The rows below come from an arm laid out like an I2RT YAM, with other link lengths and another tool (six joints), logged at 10 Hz.
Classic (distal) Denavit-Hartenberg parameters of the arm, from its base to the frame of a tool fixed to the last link. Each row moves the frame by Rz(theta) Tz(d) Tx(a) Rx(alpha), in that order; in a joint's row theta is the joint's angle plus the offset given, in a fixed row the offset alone. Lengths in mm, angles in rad.
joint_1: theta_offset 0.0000, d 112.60, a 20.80, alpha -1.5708
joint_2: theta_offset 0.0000, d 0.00, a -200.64, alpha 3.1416
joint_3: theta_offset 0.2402, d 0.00, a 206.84, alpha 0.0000
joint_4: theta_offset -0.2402, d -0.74, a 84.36, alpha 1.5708
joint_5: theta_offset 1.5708, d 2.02, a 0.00, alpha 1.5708
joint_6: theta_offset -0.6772, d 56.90, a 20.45, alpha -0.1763
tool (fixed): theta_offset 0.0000, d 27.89, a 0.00, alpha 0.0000
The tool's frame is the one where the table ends.
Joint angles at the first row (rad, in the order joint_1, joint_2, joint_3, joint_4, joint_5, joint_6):
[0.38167 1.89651 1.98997 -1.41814 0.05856 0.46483]
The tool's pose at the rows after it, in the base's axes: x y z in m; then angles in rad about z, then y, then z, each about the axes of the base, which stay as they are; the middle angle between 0 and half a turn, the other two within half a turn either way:
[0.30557, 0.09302, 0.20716, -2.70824, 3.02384, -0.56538]
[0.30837, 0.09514, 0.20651, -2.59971, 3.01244, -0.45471]
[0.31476, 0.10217, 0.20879, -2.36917, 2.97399, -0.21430]
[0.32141, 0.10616, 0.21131, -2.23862, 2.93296, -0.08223]
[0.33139, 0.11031, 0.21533, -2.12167, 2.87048, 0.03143]
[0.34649, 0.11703, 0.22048, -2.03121, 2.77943, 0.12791]
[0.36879, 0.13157, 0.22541, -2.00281, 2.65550, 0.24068]
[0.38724, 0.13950, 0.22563, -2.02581, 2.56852, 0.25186]
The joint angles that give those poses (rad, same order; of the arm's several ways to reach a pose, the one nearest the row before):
[0.37443 1.89690 1.98924 -1.42045 0.05856 0.46294]
[0.37748 1.89686 1.98230 -1.39600 0.05894 0.46293]
[0.39004 1.89688 1.98233 -1.34489 0.05855 0.46328]
[0.39349 1.89690 1.98237 -1.29723 0.05855 0.46291]
[0.39351 1.89764 1.98232 -1.22816 0.05856 0.46293]
[0.39388 1.90527 1.98232 -1.12478 0.05513 0.45339]
[0.39921 1.93120 1.98232 -0.97220 0.02232 0.37747]
[0.39921 1.96594 1.98270 -0.85276 0.02156 0.33780]

